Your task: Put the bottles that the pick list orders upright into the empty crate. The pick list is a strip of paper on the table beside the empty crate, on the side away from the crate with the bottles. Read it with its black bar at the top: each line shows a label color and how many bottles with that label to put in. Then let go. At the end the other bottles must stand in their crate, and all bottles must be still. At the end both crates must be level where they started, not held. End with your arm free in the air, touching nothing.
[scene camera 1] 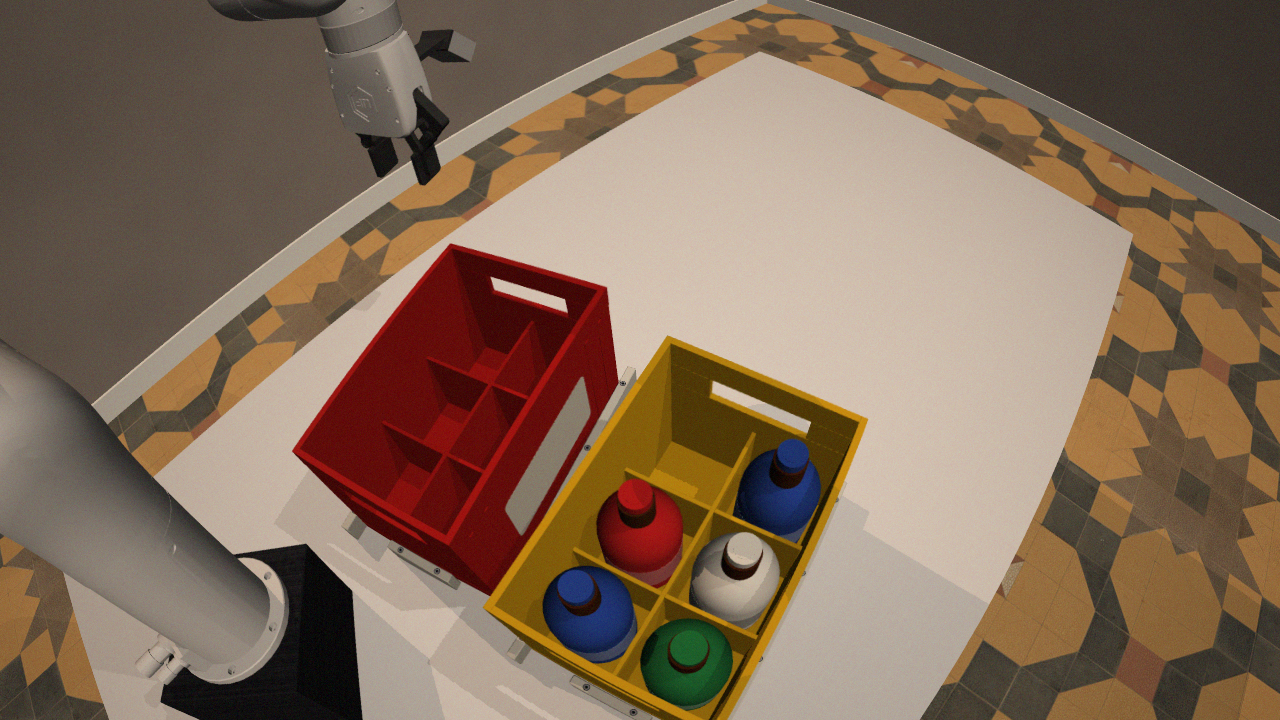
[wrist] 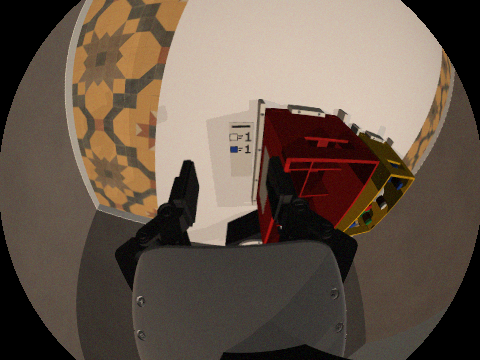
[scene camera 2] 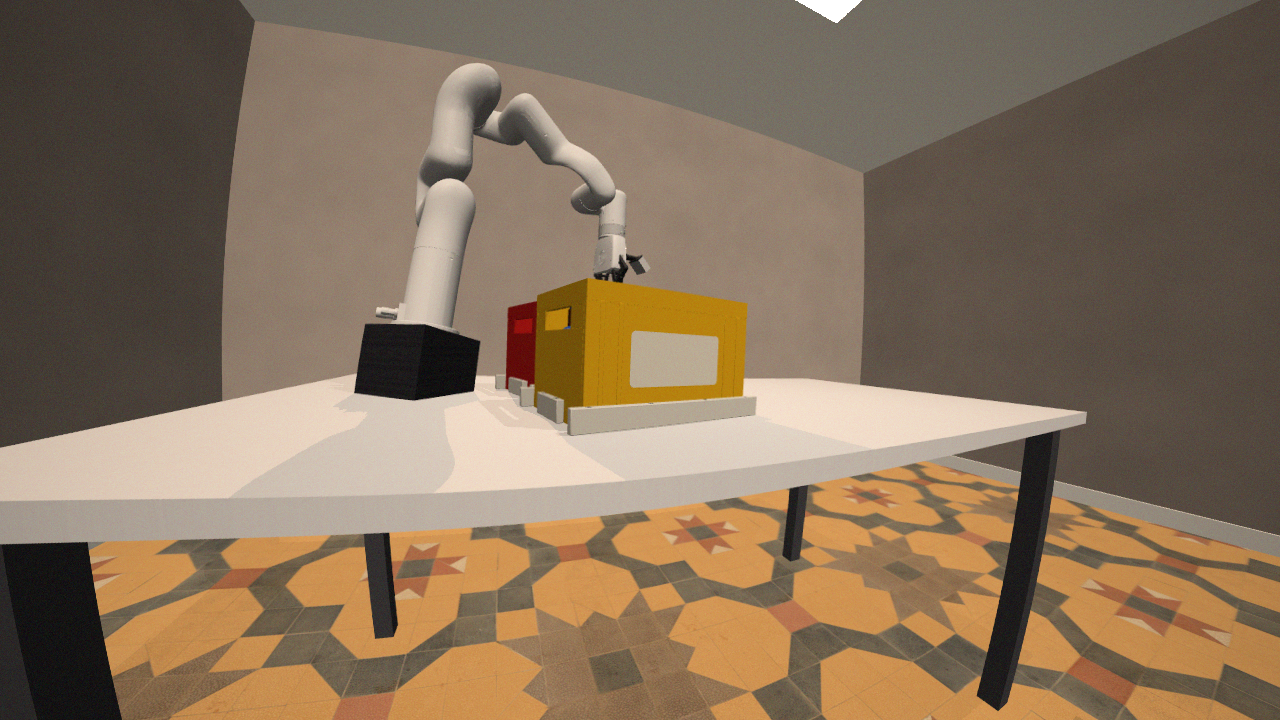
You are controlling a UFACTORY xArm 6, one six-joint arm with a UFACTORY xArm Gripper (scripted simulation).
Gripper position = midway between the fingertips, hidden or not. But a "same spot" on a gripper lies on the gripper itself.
Labels:
My gripper shows in scene camera 1, in the wrist view (231, 171) and in scene camera 2. A red crate shows in scene camera 1, in the wrist view (285, 134) and in scene camera 2. The same spot on the red crate: (scene camera 2: 520, 363) is (scene camera 1: 405, 541). One and the same spot on my gripper: (scene camera 2: 616, 277) is (scene camera 1: 421, 143).

